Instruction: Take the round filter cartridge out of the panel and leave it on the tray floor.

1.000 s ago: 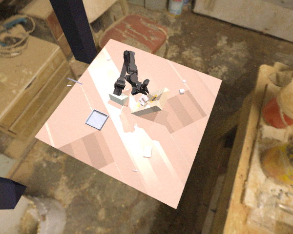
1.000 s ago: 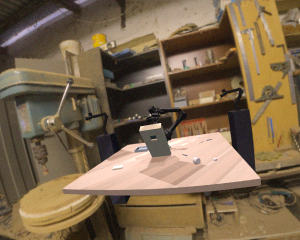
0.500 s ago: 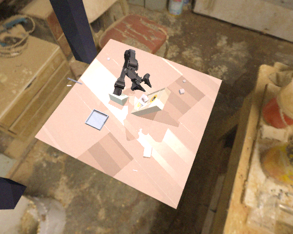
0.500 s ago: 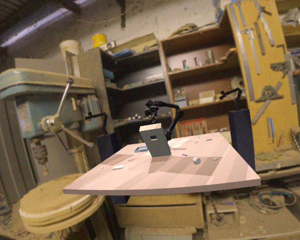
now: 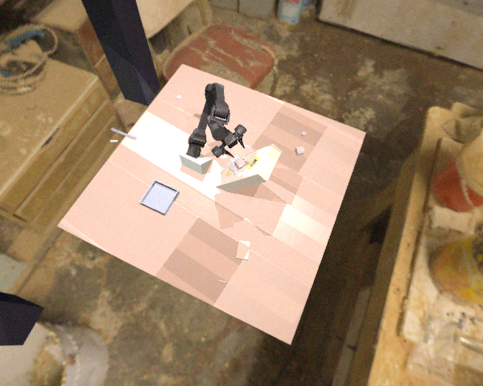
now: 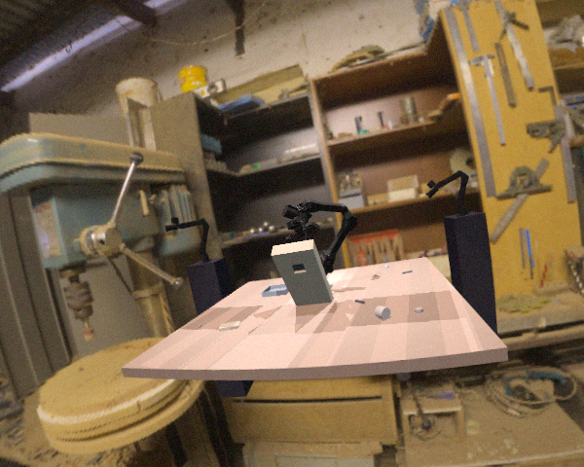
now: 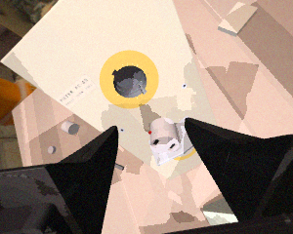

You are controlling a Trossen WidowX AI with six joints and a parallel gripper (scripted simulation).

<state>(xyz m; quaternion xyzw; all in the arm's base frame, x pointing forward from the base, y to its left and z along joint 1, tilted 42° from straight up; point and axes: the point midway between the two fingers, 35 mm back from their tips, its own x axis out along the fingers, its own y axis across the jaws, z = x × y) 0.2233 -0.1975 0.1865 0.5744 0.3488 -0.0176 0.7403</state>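
My gripper tip is 10 mm to the right of the round filter cartridge and 100 mm above it. The rest, counted from my gripper tip: square grey-rimmed tray: 360 mm behind, 250 mm to the right, 270 mm below; cream service panel: 40 mm ahead, 120 mm below; flat white block: 160 mm ahead, 370 mm to the right, 280 mm below.
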